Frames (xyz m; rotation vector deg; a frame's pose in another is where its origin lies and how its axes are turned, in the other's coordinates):
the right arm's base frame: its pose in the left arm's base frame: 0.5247 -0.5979 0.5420 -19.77 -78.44 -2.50
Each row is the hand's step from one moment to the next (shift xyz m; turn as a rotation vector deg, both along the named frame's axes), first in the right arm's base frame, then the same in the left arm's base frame.
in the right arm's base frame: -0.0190 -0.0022 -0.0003 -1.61 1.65 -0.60
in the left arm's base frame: -0.0042 -0.0054 -0.0179 0.62 1.13 -2.00
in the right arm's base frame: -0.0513 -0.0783 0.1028 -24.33 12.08 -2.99
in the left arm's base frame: -0.1264 -0.0556 -0.0162 0.56 6.56 -26.52
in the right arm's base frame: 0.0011 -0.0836 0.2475 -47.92 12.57 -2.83
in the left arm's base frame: -0.2543 -0.0132 0.0583 -4.38 3.08 -49.33
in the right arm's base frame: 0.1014 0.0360 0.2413 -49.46 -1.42 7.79
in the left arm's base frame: -0.2001 0.1156 0.1281 -18.01 -7.63 -46.11
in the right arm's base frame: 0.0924 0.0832 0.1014 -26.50 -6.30 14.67
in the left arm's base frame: -0.0581 0.1216 0.0871 -20.90 -6.55 -21.85
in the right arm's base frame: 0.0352 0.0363 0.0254 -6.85 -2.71 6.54
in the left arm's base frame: -0.0085 0.0472 0.0301 -8.26 -1.99 -4.98
